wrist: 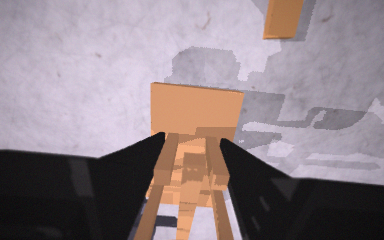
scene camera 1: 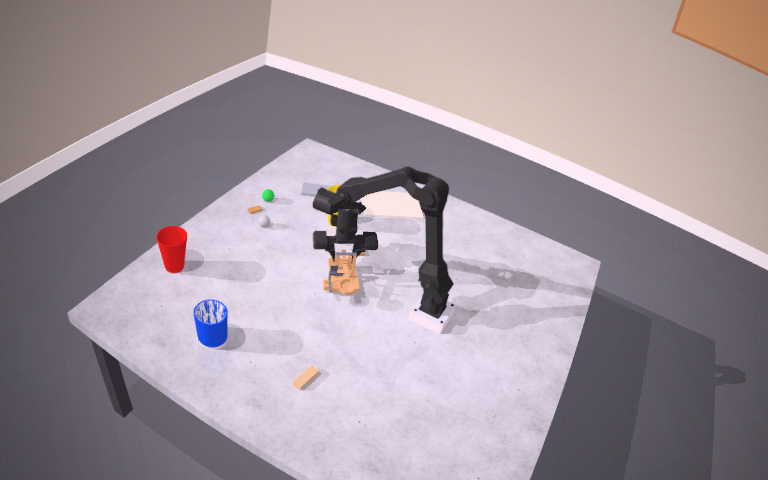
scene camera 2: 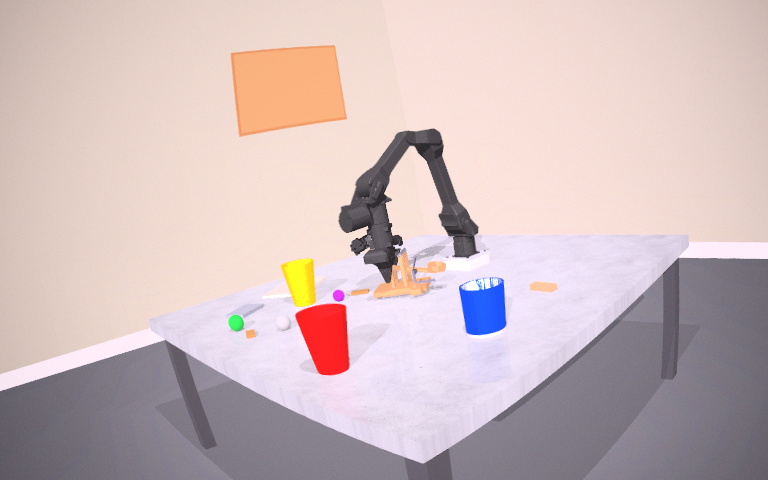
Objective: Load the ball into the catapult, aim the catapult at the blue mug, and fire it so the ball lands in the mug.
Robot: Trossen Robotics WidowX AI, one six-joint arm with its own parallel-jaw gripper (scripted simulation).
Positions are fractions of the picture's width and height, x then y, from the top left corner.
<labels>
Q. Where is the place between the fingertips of my gripper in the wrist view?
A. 0.50, 0.59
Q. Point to a wooden catapult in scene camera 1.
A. At 0.45, 0.58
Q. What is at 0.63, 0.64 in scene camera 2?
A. A blue mug.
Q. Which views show my gripper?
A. The wrist view, scene camera 1 and scene camera 2: all of them.
</labels>
